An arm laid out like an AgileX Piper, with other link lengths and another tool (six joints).
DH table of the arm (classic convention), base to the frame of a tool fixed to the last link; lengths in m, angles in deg. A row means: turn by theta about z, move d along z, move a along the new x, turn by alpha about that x. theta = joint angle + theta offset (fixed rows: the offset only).
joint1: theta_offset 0  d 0.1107  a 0  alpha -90
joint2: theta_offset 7.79  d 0  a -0.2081  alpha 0
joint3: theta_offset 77.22  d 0  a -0.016  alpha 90
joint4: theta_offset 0  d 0.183  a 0  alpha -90
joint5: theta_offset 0  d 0  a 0  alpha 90
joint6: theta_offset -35.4  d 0.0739  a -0.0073  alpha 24
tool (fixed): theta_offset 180  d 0.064  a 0  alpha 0
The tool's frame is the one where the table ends.
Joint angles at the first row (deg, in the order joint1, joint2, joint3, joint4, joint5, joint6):
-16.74, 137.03, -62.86, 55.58, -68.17, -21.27
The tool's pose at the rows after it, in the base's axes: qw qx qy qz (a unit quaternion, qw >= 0); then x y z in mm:
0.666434, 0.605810, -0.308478, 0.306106, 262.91, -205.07, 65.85
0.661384, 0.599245, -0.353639, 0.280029, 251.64, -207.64, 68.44
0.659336, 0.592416, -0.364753, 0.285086, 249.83, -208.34, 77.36
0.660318, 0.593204, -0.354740, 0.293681, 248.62, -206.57, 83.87
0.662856, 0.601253, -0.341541, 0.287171, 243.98, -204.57, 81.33
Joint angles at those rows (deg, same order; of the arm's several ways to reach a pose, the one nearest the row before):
-16.67, 136.22, -62.86, 62.14, -68.37, -21.27
-16.91, 134.49, -62.80, 67.82, -67.54, -21.31
-17.07, 132.45, -62.27, 68.30, -67.51, -21.31
-17.01, 130.61, -60.35, 66.84, -67.65, -21.31
-17.01, 130.13, -58.06, 66.13, -67.65, -21.31

